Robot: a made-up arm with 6 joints.
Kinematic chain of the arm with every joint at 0, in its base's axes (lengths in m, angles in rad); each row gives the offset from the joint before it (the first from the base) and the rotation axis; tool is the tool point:
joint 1: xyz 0 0 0.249 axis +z
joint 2: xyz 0 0 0 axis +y
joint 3: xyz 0 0 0.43 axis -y
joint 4: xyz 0 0 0 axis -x
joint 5: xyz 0.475 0 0 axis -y
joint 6: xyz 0 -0.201 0 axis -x
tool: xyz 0 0 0
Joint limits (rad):
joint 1: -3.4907..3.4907
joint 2: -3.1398..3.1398
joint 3: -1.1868..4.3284
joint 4: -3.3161..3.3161
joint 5: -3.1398..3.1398
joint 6: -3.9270..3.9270
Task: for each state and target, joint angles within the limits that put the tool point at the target. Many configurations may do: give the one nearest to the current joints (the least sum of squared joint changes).
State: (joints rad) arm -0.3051 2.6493 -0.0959 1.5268 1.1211 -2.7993
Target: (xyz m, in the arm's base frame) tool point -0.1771 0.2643 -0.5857
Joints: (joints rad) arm -0.8430 3.1378 0.5112 1.7894 1.1211 -2.7993
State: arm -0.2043 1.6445 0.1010 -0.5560 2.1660 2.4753
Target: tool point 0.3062 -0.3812 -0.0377
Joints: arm -0.5299 1.1046 -0.1076 -0.5228 2.1660 2.4753
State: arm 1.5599 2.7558 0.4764 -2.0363 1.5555 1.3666
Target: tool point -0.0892 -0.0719 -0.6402
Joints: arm 1.5941 2.8781 1.3020 -2.0398 1.5555 1.3666
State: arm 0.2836 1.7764 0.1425 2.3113 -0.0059 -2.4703
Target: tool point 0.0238 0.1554 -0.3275
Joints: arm 0.2933 2.0396 -0.5131 2.3545 -0.0059 -2.4703
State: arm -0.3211 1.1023 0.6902 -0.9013 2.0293 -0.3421
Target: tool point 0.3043 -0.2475 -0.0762
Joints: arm -0.4194 1.1383 -0.1061 -1.0378 2.0293 -0.3421
